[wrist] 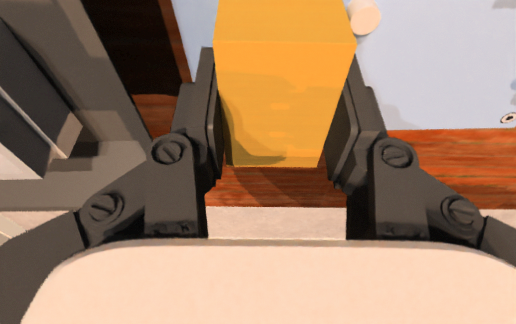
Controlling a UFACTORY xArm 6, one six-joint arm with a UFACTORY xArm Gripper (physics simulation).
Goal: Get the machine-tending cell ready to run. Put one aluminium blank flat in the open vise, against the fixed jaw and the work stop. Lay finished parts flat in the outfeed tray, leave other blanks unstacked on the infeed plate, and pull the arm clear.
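Frame: origin at the arm's base, x right, y ahead, z up, level; metres.
Seen in the pictures: gripper, fingertip midpoint: (274,80).
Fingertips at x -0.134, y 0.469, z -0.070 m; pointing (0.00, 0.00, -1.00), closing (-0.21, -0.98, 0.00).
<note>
Offsets run from my fingertips to a thing's top centre. "*": to the spot under its first point.
My gripper (274,80) is shut on an orange rectangular block @(dx +0.001, dy +0.000, dz +0.022 m) (286,65), with one finger pad on each side. The block's top runs out of view at the upper edge. A pale blue-grey plate @(* dx -0.019, dy -0.072, dz -0.014 m) (440,70) lies beyond and to the right of the block, with a short pale round peg @(* dx +0.016, dy -0.034, dz -0.006 m) (365,18) beside the block's upper right edge. I cannot tell whether the block is above the plate or touching it. A grey walled fixture or tray @(* dx +0.032, dy +0.046, dz +0.020 m) (107,65) is at the left. The vise's jaws and work stop cannot be clearly identified.
Dark grey bar-like pieces @(* dx +0.016, dy +0.098, dz -0.005 m) (35,77) with light edges are in the grey fixture at the far left. Reddish wood (465,165) shows below the plate, and a pale surface strip (275,222) runs behind the fingers. A small screw @(dx -0.059, dy -0.117, dz -0.014 m) (508,118) sits near the plate's right corner.
</note>
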